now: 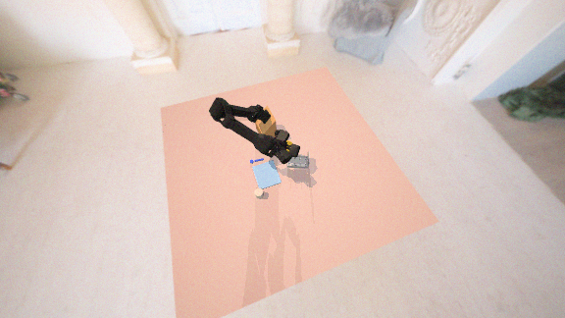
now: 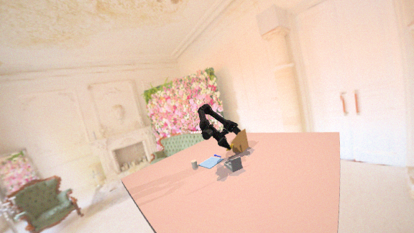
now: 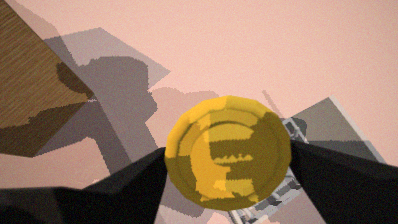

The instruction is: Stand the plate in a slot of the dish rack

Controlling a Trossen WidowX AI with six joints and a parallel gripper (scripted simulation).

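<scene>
Right now the dish rack is 70 mm ahead of my gripper tip, 30 mm to the left of it and 80 mm below it. Round my gripper tip: pale cup (140 mm ahead, 260 mm to the right, 80 mm below); light blue mat (50 mm ahead, 170 mm to the right, 100 mm below); yellow plate (10 mm above).
</scene>
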